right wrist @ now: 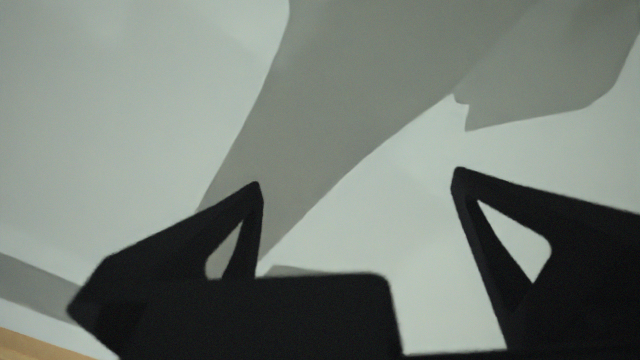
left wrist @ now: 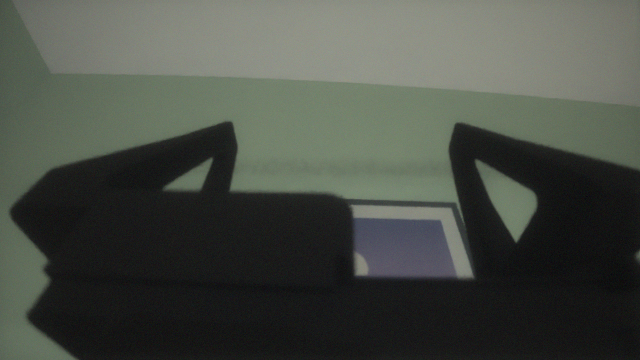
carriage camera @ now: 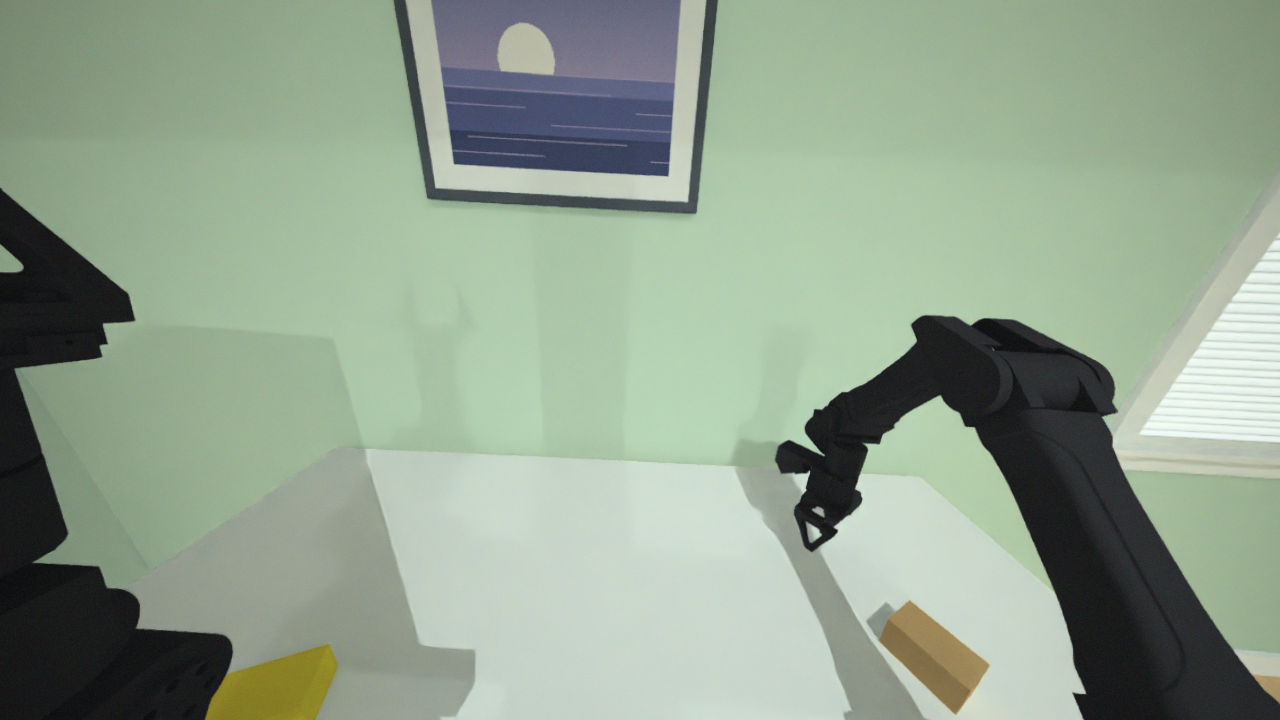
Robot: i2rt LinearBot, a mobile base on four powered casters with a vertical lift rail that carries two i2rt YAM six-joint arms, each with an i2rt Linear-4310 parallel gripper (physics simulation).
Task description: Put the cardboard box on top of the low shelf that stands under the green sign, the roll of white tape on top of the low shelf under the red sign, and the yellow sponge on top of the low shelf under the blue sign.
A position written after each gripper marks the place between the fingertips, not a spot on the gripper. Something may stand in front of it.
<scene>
In view: the left gripper (left wrist: 342,134), the right gripper (carriage camera: 819,536), a framed sea picture (carriage camera: 608,112) and a window with blinds (carriage camera: 1198,407).
The right gripper shows as well in the right wrist view (right wrist: 355,184). The framed sea picture shows as well in the left wrist view (left wrist: 413,239).
</scene>
